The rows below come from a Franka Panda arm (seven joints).
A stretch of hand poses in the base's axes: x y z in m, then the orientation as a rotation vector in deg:
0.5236 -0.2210 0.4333 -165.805 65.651 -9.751
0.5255 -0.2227 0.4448 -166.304 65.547 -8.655
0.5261 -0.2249 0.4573 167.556 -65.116 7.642
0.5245 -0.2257 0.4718 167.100 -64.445 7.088
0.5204 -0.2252 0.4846 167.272 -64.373 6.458
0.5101 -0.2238 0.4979 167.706 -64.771 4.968
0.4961 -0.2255 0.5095 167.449 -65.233 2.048
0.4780 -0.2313 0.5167 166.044 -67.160 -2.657
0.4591 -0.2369 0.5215 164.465 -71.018 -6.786
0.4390 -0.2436 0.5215 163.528 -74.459 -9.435
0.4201 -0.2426 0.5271 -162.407 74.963 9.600
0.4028 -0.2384 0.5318 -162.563 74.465 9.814
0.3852 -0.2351 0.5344 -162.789 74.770 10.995
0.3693 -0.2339 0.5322 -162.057 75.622 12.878
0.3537 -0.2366 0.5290 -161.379 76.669 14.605
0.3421 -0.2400 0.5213 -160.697 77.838 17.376
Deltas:
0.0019 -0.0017 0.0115 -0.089 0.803 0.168
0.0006 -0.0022 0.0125 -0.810 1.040 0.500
-0.0016 -0.0008 0.0145 -0.532 0.567 0.264
-0.0041 0.0005 0.0128 0.246 0.340 0.084
-0.0103 0.0014 0.0133 0.817 0.715 -0.125
-0.0140 -0.0017 0.0116 0.558 1.778 -0.340
-0.0181 -0.0058 0.0072 0.558 3.004 -1.489
-0.0189 -0.0056 0.0048 1.075 2.391 -2.687
-0.0201 -0.0067 0.0000 1.183 1.297 -2.283
-0.0189 0.0010 0.0056 0.881 -0.256 -0.639
-0.0173 0.0042 0.0047 0.123 0.094 0.329
-0.0176 0.0033 0.0026 -0.060 0.844 -0.089
-0.0159 0.0012 -0.0022 0.633 1.048 -0.694
-0.0156 -0.0027 -0.0032 0.451 1.019 -0.783
-0.0116 -0.0034 -0.0077 0.575 1.693 -0.836

